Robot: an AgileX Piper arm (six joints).
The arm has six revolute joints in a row. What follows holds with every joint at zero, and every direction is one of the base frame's.
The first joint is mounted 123 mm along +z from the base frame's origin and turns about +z.
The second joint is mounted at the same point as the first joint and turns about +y.
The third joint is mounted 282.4 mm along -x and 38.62 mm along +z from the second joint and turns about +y.
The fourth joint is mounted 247.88 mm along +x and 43.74 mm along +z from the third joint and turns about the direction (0.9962, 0, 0.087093).
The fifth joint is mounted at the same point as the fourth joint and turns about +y.
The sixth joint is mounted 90.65 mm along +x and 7.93 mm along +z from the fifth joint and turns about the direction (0.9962, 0, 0.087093).
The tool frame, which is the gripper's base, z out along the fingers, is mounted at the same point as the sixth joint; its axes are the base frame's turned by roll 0, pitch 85 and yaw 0 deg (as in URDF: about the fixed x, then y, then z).
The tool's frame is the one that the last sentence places.
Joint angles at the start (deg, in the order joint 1, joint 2, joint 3, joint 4, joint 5, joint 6):
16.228, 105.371, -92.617, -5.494, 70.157, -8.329
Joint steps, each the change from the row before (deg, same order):
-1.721, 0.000, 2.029, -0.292, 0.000, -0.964
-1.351, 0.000, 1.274, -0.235, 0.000, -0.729
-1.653, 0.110, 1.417, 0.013, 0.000, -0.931
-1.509, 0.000, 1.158, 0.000, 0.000, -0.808
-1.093, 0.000, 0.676, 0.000, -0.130, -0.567
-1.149, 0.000, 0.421, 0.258, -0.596, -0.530
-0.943, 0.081, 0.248, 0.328, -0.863, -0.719
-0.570, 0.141, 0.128, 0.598, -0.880, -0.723
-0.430, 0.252, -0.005, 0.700, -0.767, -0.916
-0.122, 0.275, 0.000, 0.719, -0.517, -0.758
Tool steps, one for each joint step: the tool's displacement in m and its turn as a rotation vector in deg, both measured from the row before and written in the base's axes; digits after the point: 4 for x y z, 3 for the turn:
-0.0007, -0.0125, -0.0095, -1.019, 1.917, -0.734
-0.0004, -0.0096, -0.0059, -0.662, 1.222, -0.593
-0.0006, -0.0112, -0.0072, -0.461, 1.556, -0.738
-0.0009, -0.0102, -0.0053, -0.324, 1.198, -0.710
-0.0003, -0.0072, -0.0030, -0.153, 0.585, -0.519
0.0008, -0.0070, -0.0018, 0.228, -0.089, -0.630
0.0015, -0.0054, -0.0015, 0.319, -0.428, -0.235
0.0016, -0.0026, -0.0014, 0.573, -0.486, 0.064
0.0019, -0.0016, -0.0015, 0.620, -0.389, 0.346
0.0013, 0.0004, -0.0018, 0.618, -0.134, 0.465

